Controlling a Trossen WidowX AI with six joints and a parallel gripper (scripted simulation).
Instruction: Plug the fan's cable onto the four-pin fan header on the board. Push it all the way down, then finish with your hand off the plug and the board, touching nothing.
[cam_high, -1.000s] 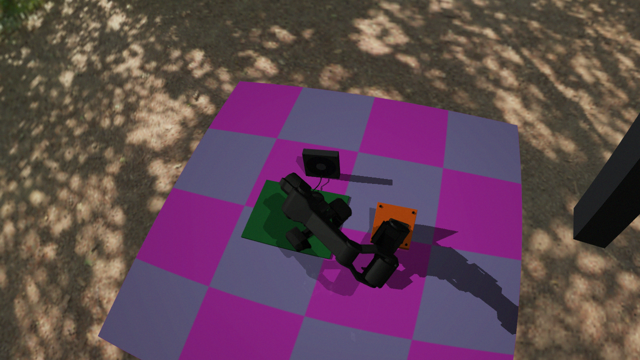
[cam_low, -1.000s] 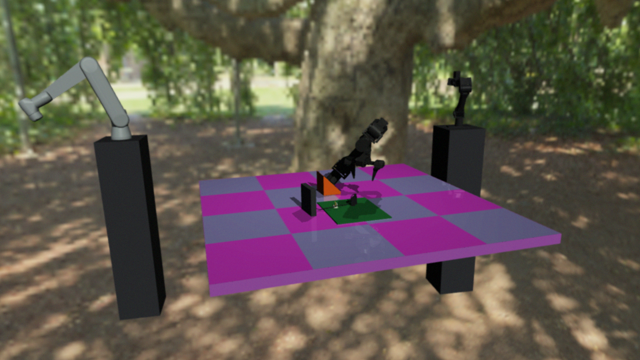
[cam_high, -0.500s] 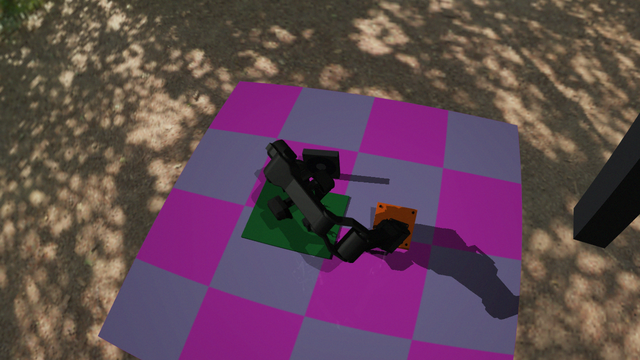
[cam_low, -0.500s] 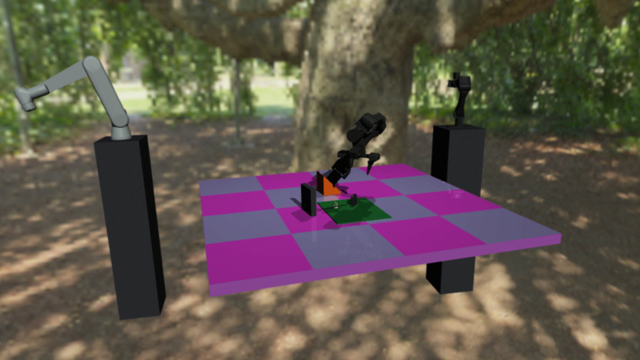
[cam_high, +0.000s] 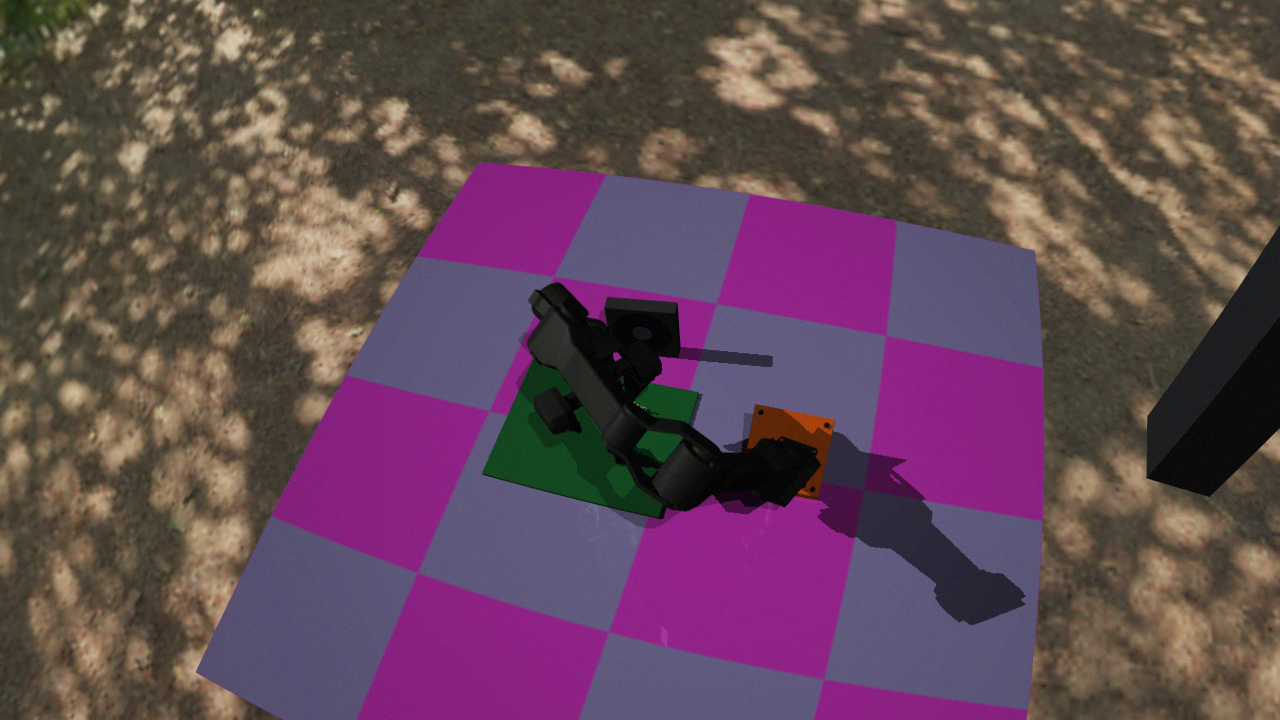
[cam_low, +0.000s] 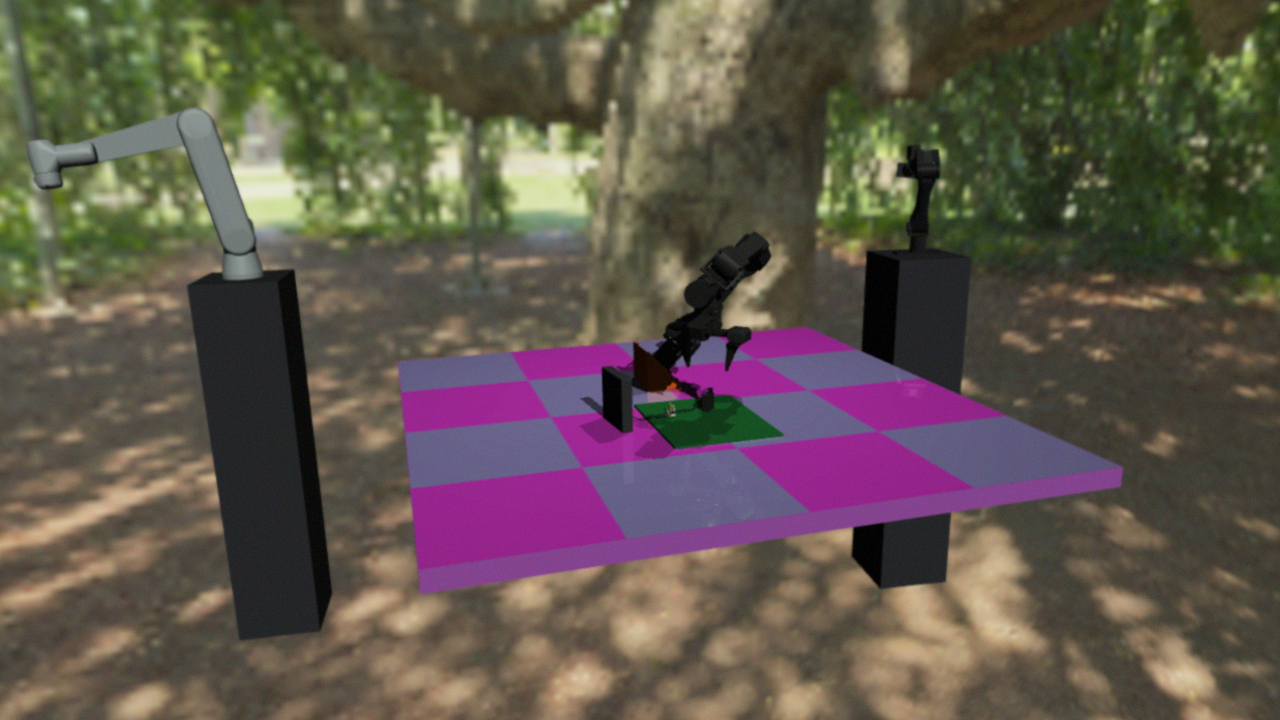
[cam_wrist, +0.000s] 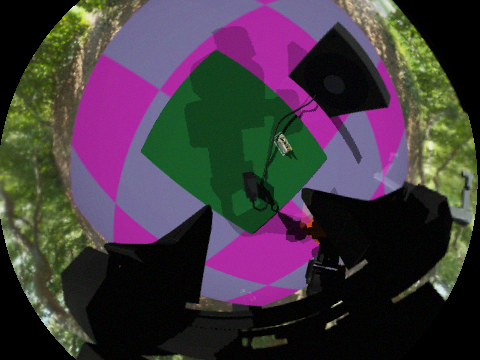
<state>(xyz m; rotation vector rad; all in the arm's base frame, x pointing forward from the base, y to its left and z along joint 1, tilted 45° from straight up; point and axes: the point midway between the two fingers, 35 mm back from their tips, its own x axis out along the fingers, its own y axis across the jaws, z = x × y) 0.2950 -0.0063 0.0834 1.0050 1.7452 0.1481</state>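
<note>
Now: gripper tip 1 cm past the black plug, 1 cm to the right of it and 8 cm above it. Also, from my gripper tip: black fan (3 cm ahead, 20 cm to the right, 5 cm below); green board (5 cm ahead, 2 cm to the right, 12 cm below).
</note>
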